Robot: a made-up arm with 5 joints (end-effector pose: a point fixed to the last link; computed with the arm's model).
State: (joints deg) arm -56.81 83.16 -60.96 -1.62 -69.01
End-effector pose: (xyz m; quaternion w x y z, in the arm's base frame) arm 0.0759 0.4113 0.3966 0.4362 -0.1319 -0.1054 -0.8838
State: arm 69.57 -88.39 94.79 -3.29 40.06
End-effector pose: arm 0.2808 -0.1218 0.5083 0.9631 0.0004 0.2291 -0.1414
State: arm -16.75 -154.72 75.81 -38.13 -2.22
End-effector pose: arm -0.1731 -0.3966 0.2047 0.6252 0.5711 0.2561 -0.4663
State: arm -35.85 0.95 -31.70 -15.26 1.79
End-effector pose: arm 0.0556 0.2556 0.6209 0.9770 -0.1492 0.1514 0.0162
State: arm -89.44 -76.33 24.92 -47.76 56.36
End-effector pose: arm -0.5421 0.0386 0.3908 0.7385 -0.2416 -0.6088 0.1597
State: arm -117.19 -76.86 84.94 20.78 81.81
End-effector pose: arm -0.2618 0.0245 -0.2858 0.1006 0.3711 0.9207 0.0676
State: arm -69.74 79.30 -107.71 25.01 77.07
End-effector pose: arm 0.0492 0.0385 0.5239 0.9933 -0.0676 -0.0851 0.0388
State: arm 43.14 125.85 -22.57 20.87 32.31
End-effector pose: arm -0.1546 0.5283 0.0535 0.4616 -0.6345 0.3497 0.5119
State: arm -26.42 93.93 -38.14 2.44 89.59
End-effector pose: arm 0.1821 0.5492 0.1036 0.5843 -0.5909 0.3823 0.4040
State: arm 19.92 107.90 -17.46 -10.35 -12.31
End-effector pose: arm -0.1077 0.5427 0.0007 0.5647 -0.8222 0.0593 0.0386
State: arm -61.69 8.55 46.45 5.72 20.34
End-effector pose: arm -0.4774 0.3828 0.2134 0.6515 -0.4257 -0.6242 0.0687
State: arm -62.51 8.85 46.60 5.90 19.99
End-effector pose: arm -0.4769 0.3841 0.2047 0.6462 -0.4272 -0.6290 0.0650
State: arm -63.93 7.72 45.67 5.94 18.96
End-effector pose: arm -0.4806 0.3773 0.2052 0.6505 -0.4116 -0.6357 0.0572
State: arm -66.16 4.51 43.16 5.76 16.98
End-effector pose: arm -0.4904 0.3572 0.2185 0.6682 -0.3705 -0.6436 0.0449
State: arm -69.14 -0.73 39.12 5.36 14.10
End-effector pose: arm -0.5049 0.3203 0.2417 0.6962 -0.3038 -0.6496 0.0320
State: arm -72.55 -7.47 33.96 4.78 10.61
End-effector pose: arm -0.5195 0.2662 0.2689 0.7287 -0.2183 -0.6487 0.0241
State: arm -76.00 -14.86 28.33 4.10 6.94
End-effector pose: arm -0.5282 0.2004 0.2939 0.7593 -0.1263 -0.6379 0.0251
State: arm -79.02 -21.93 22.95 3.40 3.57
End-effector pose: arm -0.5277 0.1338 0.3141 0.7844 -0.0422 -0.6178 0.0350
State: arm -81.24 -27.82 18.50 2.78 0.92
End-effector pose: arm -0.5197 0.0774 0.3293 0.8027 0.0236 -0.5938 0.0494
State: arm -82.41 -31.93 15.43 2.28 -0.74
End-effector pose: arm -0.5093 0.0384 0.3412 0.8150 0.0663 -0.5722 0.0625
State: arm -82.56 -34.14 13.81 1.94 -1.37
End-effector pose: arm -0.5011 0.0178 0.3509 0.8227 0.0873 -0.5572 0.0710
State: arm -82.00 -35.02 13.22 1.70 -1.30
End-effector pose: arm -0.4960 0.0096 0.3595 0.8278 0.0943 -0.5480 0.0749
